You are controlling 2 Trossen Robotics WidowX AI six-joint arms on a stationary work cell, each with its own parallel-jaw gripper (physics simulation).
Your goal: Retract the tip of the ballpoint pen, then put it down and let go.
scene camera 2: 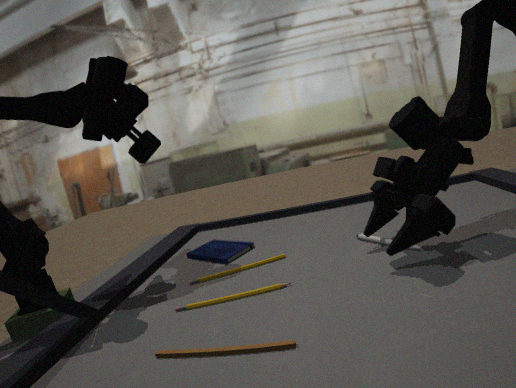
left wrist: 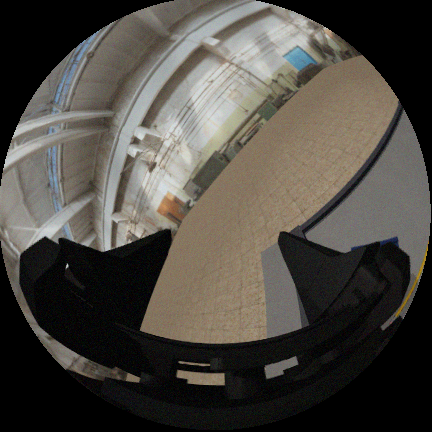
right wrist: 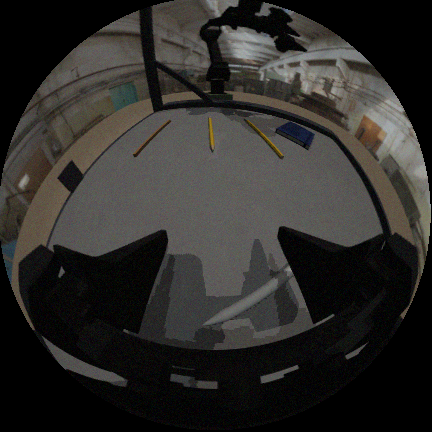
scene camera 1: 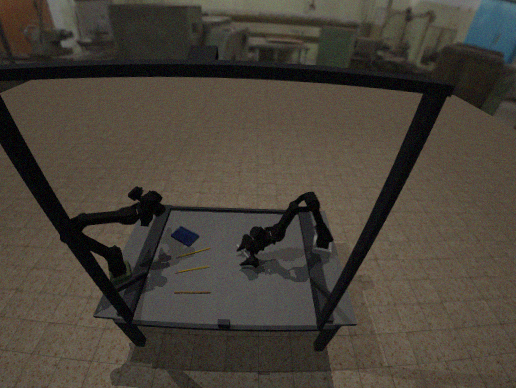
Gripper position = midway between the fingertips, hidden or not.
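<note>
My left gripper [scene camera 2: 132,131], [left wrist: 226,236], [right wrist: 302,42]: open, holding nothing. My right gripper [scene camera 2: 375,244], [right wrist: 223,234]. White ballpoint pen [right wrist: 271,285]; out of frame in the left wrist view. Dark frame [scene camera 1: 134,67], [right wrist: 150,63].
</note>
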